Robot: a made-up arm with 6 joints. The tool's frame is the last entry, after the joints.
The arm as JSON. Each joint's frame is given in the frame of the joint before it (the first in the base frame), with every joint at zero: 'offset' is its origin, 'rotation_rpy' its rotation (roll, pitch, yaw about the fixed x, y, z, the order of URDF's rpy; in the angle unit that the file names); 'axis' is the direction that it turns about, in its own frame. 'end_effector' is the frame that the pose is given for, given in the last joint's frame.
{
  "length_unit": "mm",
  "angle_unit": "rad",
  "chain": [
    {
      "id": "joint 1",
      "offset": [
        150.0,
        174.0,
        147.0
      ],
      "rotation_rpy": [
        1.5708,
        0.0,
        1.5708
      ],
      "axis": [
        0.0,
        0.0,
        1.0
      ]
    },
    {
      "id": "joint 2",
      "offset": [
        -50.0,
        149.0,
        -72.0
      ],
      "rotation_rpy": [
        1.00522,
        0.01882,
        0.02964
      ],
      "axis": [
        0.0,
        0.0,
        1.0
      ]
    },
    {
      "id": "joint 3",
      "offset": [
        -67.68,
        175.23,
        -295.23
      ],
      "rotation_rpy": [
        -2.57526,
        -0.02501,
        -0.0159
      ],
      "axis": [
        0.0,
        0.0,
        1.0
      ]
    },
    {
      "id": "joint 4",
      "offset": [
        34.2,
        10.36,
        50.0
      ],
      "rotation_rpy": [
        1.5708,
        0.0,
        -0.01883
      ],
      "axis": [
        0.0,
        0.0,
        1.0
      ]
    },
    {
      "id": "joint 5",
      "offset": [
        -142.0,
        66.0,
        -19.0
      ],
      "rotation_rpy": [
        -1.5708,
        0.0,
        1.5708
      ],
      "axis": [
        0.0,
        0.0,
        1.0
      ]
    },
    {
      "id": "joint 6",
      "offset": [
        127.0,
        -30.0,
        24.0
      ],
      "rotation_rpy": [
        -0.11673,
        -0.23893,
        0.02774
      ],
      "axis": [
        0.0,
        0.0,
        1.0
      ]
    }
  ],
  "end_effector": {
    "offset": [
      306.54,
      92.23,
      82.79
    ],
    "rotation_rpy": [
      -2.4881,
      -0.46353,
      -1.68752
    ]
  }
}
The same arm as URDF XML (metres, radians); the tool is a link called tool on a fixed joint. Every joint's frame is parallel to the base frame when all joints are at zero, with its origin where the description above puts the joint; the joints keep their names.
<robot name="arm">
<link name="base"/>
<link name="link1"/>
<link name="link2"/>
<link name="link3"/>
<link name="link4"/>
<link name="link5"/>
<link name="link6"/>
<link name="tool"/>
<joint name="joint 1" type="continuous"><parent link="base"/><child link="link1"/><origin xyz="0.15 0.174 0.147" rpy="0 0 0"/><axis xyz="1 0 0"/></joint>
<joint name="joint 2" type="continuous"><parent link="link1"/><child link="link2"/><origin xyz="-0.072 -0.05 0.149" rpy="0 0 0"/><axis xyz="0.535807 0.0351 -0.843611"/></joint>
<joint name="joint 3" type="continuous"><parent link="link2"/><child link="link3"/><origin xyz="-0.009 -0.078 0.341" rpy="0 0 0"/><axis xyz="0 0 1"/></joint>
<joint name="joint 4" type="continuous"><parent link="link3"/><child link="link4"/><origin xyz="-0.011 0.034 0.05" rpy="0 0 0"/><axis xyz="1 0 0"/></joint>
<joint name="joint 5" type="continuous"><parent link="link4"/><child link="link5"/><origin xyz="-0.019 -0.142 0.066" rpy="0 0 0"/><axis xyz="0 -1 0"/></joint>
<joint name="joint 6" type="continuous"><parent link="link5"/><child link="link6"/><origin xyz="0.03 -0.024 0.127" rpy="0 0 0"/><axis xyz="-0.109898 -0.96498 -0.238195"/></joint>
<joint name="tool_joint" type="fixed"><parent link="link6"/><child link="tool"/><origin xyz="-0.109 -0.142 0.278" rpy="-0.7504 0.2092 -0.5453"/></joint>
</robot>

